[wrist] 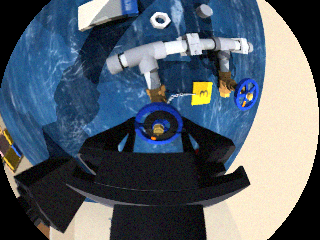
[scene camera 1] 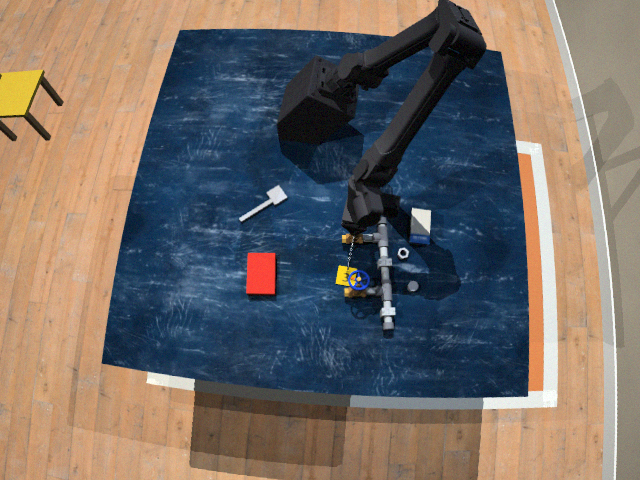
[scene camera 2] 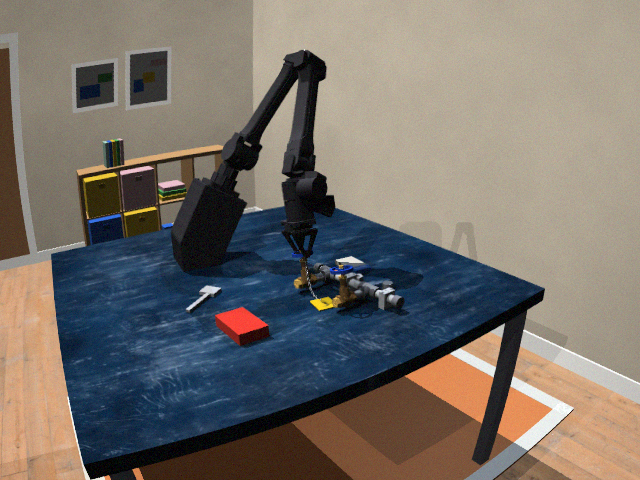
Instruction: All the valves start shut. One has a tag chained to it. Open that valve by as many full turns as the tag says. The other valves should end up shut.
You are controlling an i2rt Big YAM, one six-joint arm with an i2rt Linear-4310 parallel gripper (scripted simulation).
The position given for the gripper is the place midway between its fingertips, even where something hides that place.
Observation:
In view: the gripper (scene camera 2: pixel 303 256) and a red block (scene camera 2: pixel 240 325).
The red block is seen too in scene camera 1 (scene camera 1: pixel 261 268). The gripper shows as well in the wrist view (wrist: pixel 158 120).

